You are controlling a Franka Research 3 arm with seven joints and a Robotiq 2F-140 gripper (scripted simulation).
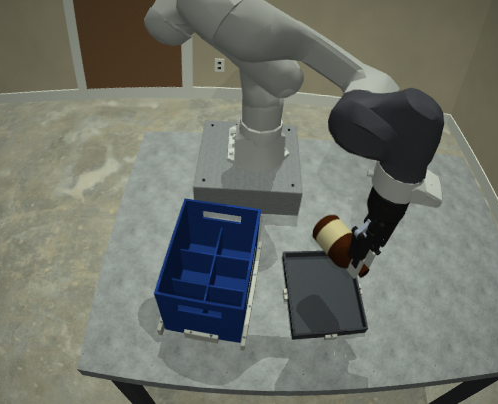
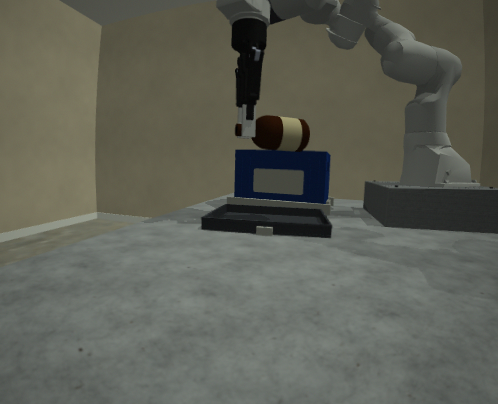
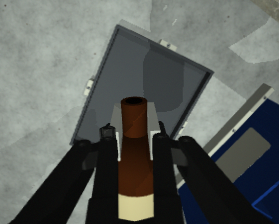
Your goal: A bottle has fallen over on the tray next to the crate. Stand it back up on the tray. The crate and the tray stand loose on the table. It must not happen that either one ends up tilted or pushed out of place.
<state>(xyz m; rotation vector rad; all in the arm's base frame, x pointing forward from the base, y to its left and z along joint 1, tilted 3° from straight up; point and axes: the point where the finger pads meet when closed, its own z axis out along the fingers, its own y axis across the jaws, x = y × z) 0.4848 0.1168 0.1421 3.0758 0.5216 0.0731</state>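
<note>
Right now the brown bottle is 5 cm behind my hand, 2 cm to the right of it and 2 cm below it. Round my hand: blue crate 11 cm behind, 30 cm to the right, 14 cm below; then dark grey tray 6 cm behind, 2 cm to the right, 21 cm below.
</note>
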